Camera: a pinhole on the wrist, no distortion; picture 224 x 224 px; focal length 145.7 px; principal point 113.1 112.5 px. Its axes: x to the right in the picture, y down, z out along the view. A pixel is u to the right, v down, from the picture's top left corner.
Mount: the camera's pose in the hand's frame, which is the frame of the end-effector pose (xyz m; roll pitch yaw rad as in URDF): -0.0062 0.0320 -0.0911 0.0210 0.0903 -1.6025
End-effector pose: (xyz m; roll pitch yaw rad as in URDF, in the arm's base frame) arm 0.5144 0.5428 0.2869 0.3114 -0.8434 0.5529
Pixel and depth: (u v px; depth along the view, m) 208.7 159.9 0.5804
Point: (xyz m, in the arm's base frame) 0.6819 0.0284 0.6102
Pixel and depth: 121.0 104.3 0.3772
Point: 0.3830 0.3362 0.4335
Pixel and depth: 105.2 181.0 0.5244
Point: 0.4453 0.3479 0.7364
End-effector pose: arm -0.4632 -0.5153 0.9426 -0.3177 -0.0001 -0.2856
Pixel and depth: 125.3 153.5 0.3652
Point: -0.3652 -0.4897 1.2117
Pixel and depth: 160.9 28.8 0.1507
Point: -0.5599 -0.4973 1.0013
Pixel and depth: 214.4 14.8 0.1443
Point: -0.5854 -0.5427 1.0062
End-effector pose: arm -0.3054 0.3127 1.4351 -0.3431 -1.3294 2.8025
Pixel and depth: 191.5 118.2 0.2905
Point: -0.0724 0.3145 1.4821
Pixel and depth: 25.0 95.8 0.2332
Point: -0.2774 0.0960 1.4243
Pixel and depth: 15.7 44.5 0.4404
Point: -0.1618 -0.1620 1.2882
